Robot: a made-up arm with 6 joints.
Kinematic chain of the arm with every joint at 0, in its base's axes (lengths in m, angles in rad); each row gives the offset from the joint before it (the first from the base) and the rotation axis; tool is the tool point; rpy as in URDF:
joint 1: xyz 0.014 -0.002 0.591 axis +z
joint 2: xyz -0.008 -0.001 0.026 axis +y
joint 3: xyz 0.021 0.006 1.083 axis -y
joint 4: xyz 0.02 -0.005 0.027 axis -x
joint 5: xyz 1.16 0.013 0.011 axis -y
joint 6: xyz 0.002 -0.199 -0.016 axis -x
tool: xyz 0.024 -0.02 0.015 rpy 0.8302 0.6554 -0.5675
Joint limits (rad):
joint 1: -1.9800..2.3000
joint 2: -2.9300..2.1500
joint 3: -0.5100..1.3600
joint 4: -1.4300..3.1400
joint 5: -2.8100..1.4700
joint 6: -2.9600..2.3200
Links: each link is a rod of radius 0.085 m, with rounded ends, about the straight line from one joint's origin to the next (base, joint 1, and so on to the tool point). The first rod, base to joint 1, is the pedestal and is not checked.
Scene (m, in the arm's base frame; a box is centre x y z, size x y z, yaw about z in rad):
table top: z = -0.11
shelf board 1: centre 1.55 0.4 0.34 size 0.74 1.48 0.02 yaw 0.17
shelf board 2: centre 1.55 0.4 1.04 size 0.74 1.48 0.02 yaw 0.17
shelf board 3: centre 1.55 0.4 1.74 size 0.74 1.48 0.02 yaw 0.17
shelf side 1: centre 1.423 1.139 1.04 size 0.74 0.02 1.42 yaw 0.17
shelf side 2: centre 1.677 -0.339 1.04 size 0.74 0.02 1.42 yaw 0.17
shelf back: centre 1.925 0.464 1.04 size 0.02 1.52 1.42 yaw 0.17
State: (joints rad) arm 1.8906 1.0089 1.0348 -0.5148 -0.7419 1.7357
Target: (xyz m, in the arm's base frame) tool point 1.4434 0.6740 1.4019
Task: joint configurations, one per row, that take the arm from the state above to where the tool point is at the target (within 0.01 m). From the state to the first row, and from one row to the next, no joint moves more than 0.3 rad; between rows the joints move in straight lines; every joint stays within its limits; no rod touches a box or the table.
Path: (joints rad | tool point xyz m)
1: 1.6650 0.7650 0.7519 -0.5381 -0.7536 1.7411 | -0.0295 1.9586 1.3039
2: 1.4393 0.5212 0.4690 -0.5615 -0.7652 1.7466 | 0.3801 1.7086 1.4157
3: 1.2137 0.2773 0.1860 -0.5848 -0.7769 1.7520 | 0.6647 1.3524 1.4728
4: 0.9880 0.0335 -0.0969 -0.6082 -0.7886 1.7575 | 0.8016 0.9501 1.4691
5: 0.7624 -0.2104 -0.3798 -0.6315 -0.8002 1.7629 | 0.7949 0.5627 1.4019
6: 0.6853 -0.0199 -0.1768 -0.5987 -0.7905 1.7557 | 1.0006 0.6307 1.4407
7: 0.6083 0.1705 0.0261 -0.5658 -0.7809 1.7484 | 1.2199 0.6695 1.4404
8: 0.5313 0.3610 0.2291 -0.5330 -0.7712 1.7412 | 1.4434 0.6740 1.4019

